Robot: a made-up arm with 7 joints.
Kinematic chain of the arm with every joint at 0, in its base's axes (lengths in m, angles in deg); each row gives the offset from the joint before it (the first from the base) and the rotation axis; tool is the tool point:
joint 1: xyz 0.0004 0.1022 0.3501 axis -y
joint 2: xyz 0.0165 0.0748 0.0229 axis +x
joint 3: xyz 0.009 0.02 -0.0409 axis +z
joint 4: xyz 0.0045 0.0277 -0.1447 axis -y
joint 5: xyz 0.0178 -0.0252 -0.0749 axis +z
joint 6: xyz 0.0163 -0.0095 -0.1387 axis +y
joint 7: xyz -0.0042 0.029 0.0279 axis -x
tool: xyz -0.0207 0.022 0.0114
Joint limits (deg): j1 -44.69..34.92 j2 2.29..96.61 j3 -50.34..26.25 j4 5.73..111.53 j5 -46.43..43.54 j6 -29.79..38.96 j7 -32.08..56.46
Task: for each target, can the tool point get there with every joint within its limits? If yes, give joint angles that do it. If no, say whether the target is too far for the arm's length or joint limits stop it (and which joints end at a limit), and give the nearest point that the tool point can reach.
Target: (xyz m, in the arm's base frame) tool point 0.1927 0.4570 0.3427
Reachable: yes | joints 19.95 63.86 -8.99 53.69 -4.17 -19.78 -16.64
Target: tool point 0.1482 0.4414 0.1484
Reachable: yes | joints 8.92 36.22 5.32 15.20 -39.31 7.10 34.33
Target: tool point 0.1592 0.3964 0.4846
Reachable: yes | joints 11.74 87.17 9.92 78.08 27.23 16.45 -11.89
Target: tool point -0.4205 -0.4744 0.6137
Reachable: no: too far | nearest point 0.1218 0.1019 0.3726 | short by 0.827 m
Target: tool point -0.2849 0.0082 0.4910
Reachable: no: joint limits stop it (at a limit: joint 1, joint 2, joint 3, joint 4, joint 6) | nearest point 0.0290 0.2405 0.5473 | short by 0.395 m
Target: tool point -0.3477 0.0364 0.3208
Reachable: no: joint limits stop it (at a limit: joint 1, joint 2, joint 3, joint 4, joint 5, joint 6) | nearest point -0.2305 0.2166 0.0897 | short by 0.316 m
